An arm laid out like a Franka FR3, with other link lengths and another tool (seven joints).
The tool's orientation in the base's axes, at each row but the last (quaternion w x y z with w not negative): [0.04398 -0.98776 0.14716 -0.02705]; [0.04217 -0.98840 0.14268 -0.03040]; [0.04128 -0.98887 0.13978 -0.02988]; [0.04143 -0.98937 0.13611 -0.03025]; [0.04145 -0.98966 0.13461 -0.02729]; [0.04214 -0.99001 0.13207 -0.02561]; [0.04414 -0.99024 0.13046 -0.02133]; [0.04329 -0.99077 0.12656 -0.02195]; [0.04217 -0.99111 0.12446 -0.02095]
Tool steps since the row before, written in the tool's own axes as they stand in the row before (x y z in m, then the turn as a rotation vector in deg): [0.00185 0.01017 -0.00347 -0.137 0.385 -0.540]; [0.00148 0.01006 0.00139 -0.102 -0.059 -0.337]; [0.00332 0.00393 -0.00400 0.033 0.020 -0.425]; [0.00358 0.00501 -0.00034 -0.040 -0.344 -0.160]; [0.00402 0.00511 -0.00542 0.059 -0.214 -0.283]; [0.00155 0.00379 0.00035 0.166 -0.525 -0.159]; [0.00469 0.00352 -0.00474 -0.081 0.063 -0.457]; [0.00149 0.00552 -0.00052 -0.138 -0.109 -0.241]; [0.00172 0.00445 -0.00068 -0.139 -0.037 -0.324]
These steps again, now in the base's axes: [-0.00140 -0.01051 0.00256 -0.278 -0.369 0.495]; [-0.00129 -0.00993 -0.00224 -0.105 0.060 0.336]; [0.00183 -0.00498 0.00378 -0.004 -0.060 0.423]; [0.00208 -0.00581 0.00006 0.042 0.329 0.188]; [0.00217 -0.00639 0.00511 0.095 0.169 0.303]; [0.00053 -0.00403 -0.00063 0.286 0.449 0.212]; [0.00337 -0.00500 0.00453 -0.119 -0.077 0.446]; [0.00004 -0.00574 0.00006 -0.119 0.121 0.245]; [0.00054 -0.00478 0.00034 -0.142 0.045 0.322]
